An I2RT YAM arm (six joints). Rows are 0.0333 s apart.
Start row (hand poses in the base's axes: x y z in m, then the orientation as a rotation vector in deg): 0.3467, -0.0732, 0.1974, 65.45, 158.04, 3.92
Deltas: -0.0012, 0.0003, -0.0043, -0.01, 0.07, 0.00; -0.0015, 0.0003, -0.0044, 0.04, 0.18, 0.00; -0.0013, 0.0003, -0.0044, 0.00, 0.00, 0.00; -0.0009, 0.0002, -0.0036, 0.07, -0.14, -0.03; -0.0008, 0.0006, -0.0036, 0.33, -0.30, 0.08; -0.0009, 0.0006, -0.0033, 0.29, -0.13, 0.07; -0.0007, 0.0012, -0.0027, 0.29, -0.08, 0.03; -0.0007, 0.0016, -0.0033, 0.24, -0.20, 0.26; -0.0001, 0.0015, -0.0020, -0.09, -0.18, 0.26; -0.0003, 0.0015, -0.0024, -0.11, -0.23, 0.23; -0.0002, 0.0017, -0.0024, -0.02, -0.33, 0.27; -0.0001, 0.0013, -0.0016, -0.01, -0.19, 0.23; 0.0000, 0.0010, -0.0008, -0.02, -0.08, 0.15; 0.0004, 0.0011, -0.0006, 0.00, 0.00, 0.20; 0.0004, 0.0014, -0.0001, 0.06, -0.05, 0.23; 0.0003, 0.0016, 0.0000, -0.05, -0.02, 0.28; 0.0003, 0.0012, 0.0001, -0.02, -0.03, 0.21
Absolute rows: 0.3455, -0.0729, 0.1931, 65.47, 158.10, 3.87; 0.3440, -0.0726, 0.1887, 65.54, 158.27, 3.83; 0.3427, -0.0723, 0.1843, 65.54, 158.27, 3.83; 0.3418, -0.0721, 0.1807, 65.55, 158.15, 4.00; 0.3410, -0.0715, 0.1771, 65.42, 158.03, 4.63; 0.3401, -0.0709, 0.1738, 65.35, 158.04, 5.11; 0.3394, -0.0697, 0.1711, 65.35, 158.07, 5.56; 0.3387, -0.0681, 0.1678, 64.98, 158.11, 6.03; 0.3386, -0.0666, 0.1658, 64.54, 158.08, 6.03; 0.3383, -0.0651, 0.1634, 64.12, 157.99, 6.03; 0.3381, -0.0634, 0.1610, 63.63, 157.85, 6.21; 0.3380, -0.0621, 0.1594, 63.25, 157.81, 6.33; 0.3380, -0.0611, 0.1586, 63.01, 157.82, 6.36; 0.3384, -0.0600, 0.1580, 62.74, 157.94, 6.39; 0.3388, -0.0586, 0.1579, 62.42, 158.04, 6.53; 0.3391, -0.0570, 0.1579, 62.02, 158.17, 6.51; 0.3394, -0.0558, 0.1580, 61.72, 158.26, 6.52
